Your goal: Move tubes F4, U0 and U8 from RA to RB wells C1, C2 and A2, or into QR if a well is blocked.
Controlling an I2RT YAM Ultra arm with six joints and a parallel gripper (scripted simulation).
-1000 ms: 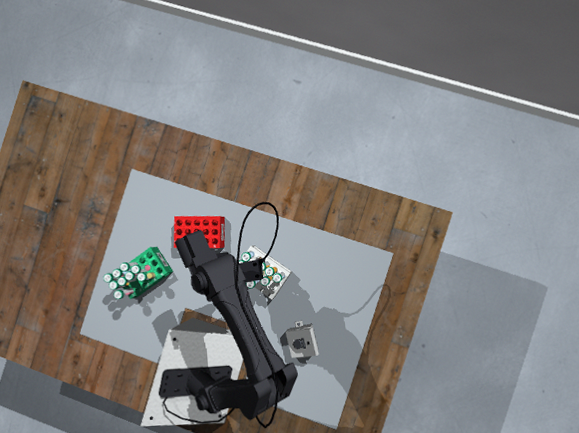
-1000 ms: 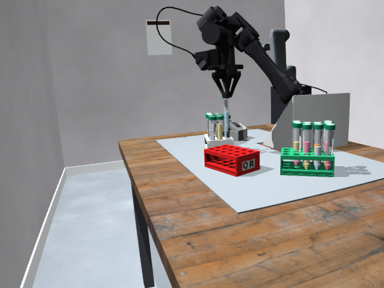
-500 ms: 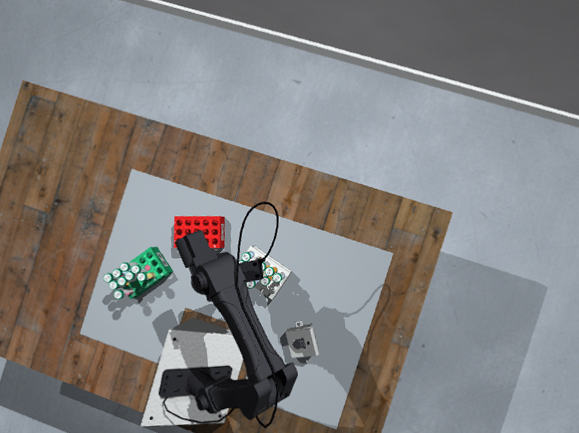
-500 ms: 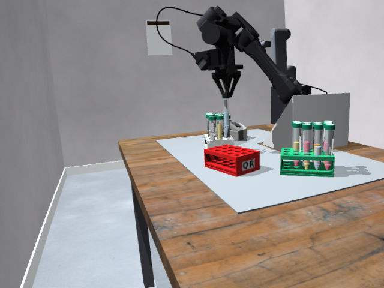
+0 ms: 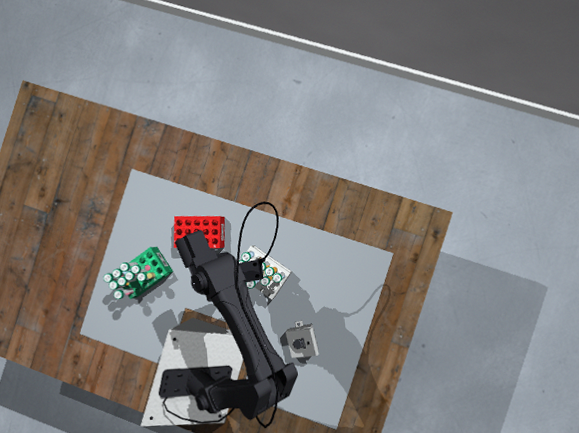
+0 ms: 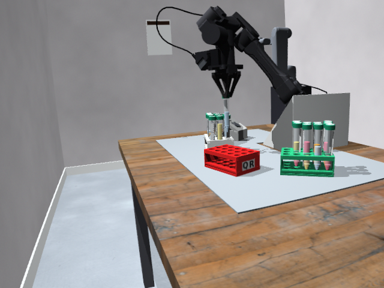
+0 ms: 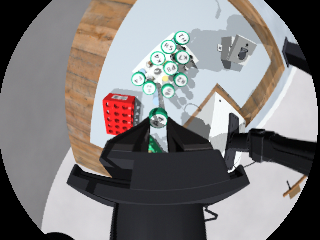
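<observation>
Right now the tube is 10 mm to the right of my hand and 60 mm below it. Also, from my hand: red rack QR: 70 mm ahead, 140 mm to the left, 160 mm below; tube with yellow filling: 30 mm ahead, 20 mm to the right, 120 mm below; white rack RB: 10 mm ahead, 60 mm to the right, 160 mm below.
</observation>
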